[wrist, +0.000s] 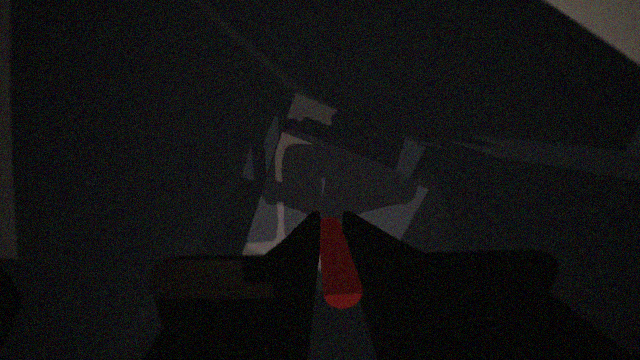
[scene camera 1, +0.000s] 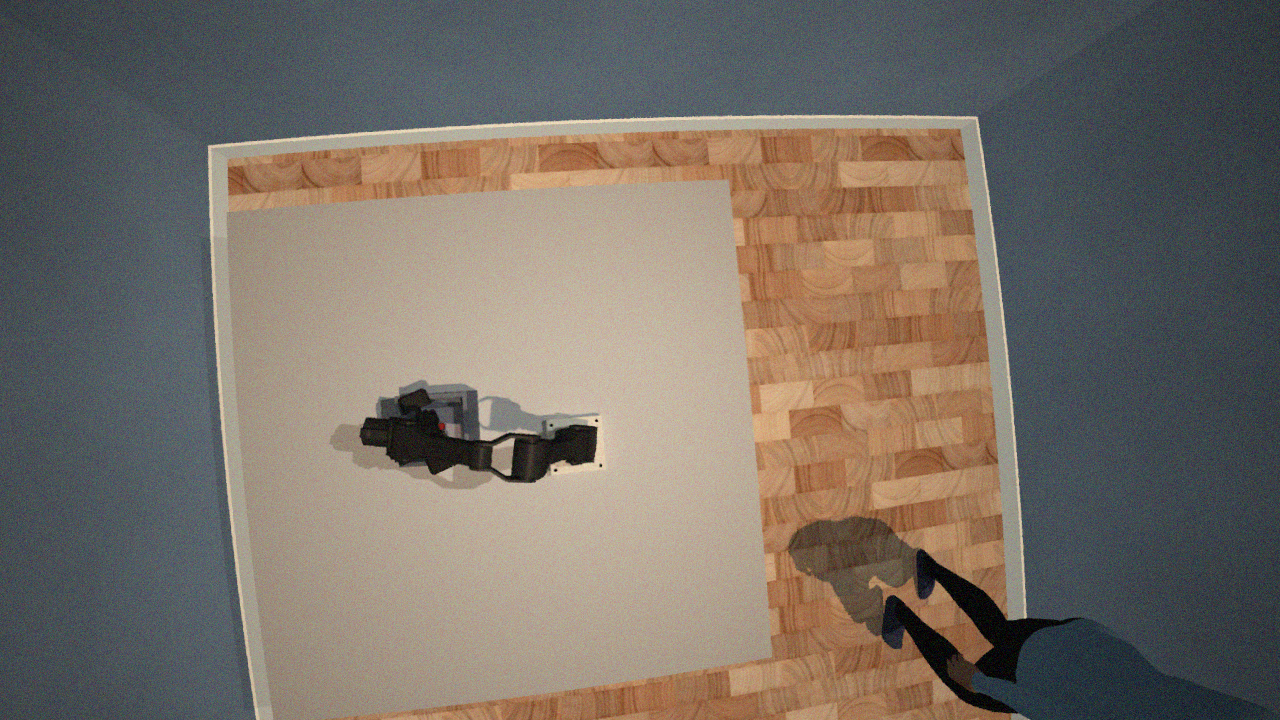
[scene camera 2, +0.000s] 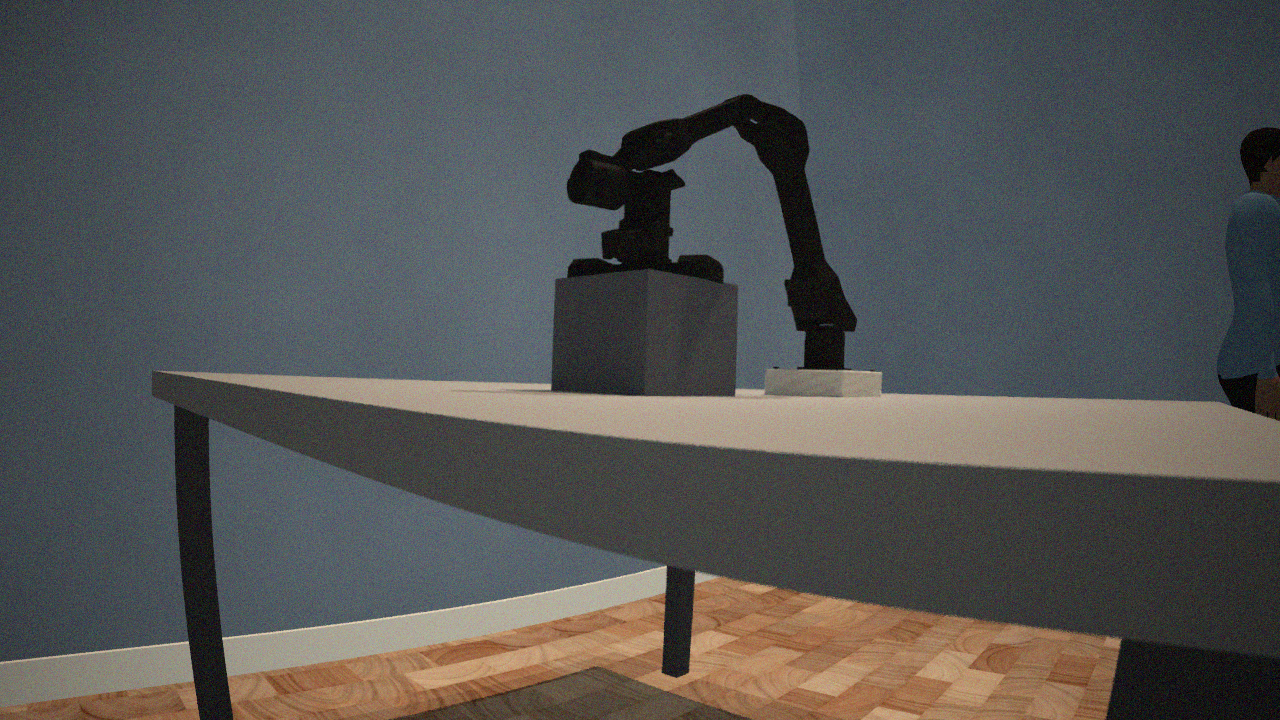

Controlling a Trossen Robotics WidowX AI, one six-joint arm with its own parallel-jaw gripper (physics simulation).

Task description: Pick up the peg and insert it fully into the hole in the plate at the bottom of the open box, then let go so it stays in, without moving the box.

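Where they show: gripper, fingertip midpoint: (wrist: 330,218); arm's base at its link origin: (scene camera 1: 583,439) (scene camera 2: 824,370).
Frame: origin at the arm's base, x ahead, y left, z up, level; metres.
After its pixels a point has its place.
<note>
A red peg (wrist: 339,265) {z 0.066, x 0.351, y -0.012 m} stands between my fingertips in the wrist view; a bit of red (scene camera 1: 441,426) {z 0.034, x 0.337, y -0.019 m} shows beside the arm in scene camera 1. My gripper (wrist: 330,218) {z 0.025, x 0.350, y -0.013 m} is shut on the peg. The open grey box (scene camera 1: 470,413) {z 0.067, x 0.265, y -0.056 m} (scene camera 2: 599,335) {z 0.028, x 0.420, y -0.003 m} stands on the table, with the gripper's lower part reaching down inside it. The plate (wrist: 410,220) {z 0.019, x 0.369, y -0.059 m} lies at the box's bottom, partly in shadow, beyond the fingertips. The peg's far end and the hole are hidden behind the fingertips, so I cannot tell how the peg sits in the hole.
The arm's white base plate (scene camera 1: 581,467) {z 0.000, x 0.000, y 0.069 m} (scene camera 2: 801,383) {z -0.021, x 0.084, y 0.022 m} is on the table (scene camera 1: 626,295) {z -0.039, x -0.091, y -0.371 m} (scene camera 2: 1029,429) {z -0.038, x 0.601, y 0.593 m}, close to the box. The box walls surround the fingers. A person (scene camera 1: 1100,662) (scene camera 2: 1248,268) stands beyond the table.
</note>
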